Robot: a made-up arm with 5 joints. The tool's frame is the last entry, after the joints.
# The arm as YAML. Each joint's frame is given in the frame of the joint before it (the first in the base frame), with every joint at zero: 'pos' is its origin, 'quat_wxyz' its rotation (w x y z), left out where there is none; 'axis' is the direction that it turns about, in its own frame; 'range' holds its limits. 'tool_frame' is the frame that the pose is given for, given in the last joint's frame.
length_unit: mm
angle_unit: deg
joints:
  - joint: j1
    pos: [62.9, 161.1, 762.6]
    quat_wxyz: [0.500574, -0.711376, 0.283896, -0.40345]
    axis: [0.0, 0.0, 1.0]
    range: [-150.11, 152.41]
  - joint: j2
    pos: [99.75, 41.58, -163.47]
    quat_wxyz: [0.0, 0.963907, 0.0, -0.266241]
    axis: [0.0, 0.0, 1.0]
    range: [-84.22, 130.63]
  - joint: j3
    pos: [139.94, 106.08, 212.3]
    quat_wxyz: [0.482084, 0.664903, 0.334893, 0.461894]
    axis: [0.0, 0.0, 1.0]
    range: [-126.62, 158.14]
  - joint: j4
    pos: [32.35, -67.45, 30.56]
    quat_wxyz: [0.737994, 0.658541, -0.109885, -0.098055]
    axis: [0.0, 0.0, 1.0]
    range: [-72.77, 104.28]
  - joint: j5
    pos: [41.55, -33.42, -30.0]
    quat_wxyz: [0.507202, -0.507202, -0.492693, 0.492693]
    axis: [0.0, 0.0, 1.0]
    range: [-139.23, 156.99]
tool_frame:
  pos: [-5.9, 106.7, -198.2]
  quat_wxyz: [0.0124, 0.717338, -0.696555, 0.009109]
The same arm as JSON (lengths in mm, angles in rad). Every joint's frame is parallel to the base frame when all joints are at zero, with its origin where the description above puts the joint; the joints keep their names.
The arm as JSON. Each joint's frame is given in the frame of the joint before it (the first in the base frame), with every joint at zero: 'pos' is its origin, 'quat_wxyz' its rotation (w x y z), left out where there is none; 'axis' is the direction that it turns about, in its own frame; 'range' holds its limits. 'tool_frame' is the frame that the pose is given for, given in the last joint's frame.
{"length_unit": "mm", "angle_unit": "rad", "joints": [{"joint": "j1", "pos": [62.9, 161.1, 762.6], "axis": [0.858232, 0.483118, -0.173306], "range": [-2.6199, 2.6601]}, {"joint": "j2", "pos": [-89.1, -173.6, 18.1], "axis": "-x", "range": [-1.4699, 2.2799]}, {"joint": "j3", "pos": [-212.3, -95.9, 147.1], "axis": [0.108499, -0.994088, 0.0042], "range": [-2.2099, 2.7601]}, {"joint": "j4", "pos": [58.0, -24.2, 50.8], "axis": "+x", "range": [-1.2701, 1.82]}, {"joint": "j5", "pos": [-30.0, 32.2, 42.5], "axis": "-z", "range": [-2.43, 2.74]}], "tool_frame": {"pos": [-106.7, 5.9, 198.2], "quat_wxyz": [0.999774, -0.002326, 0.015209, -0.014697]}}
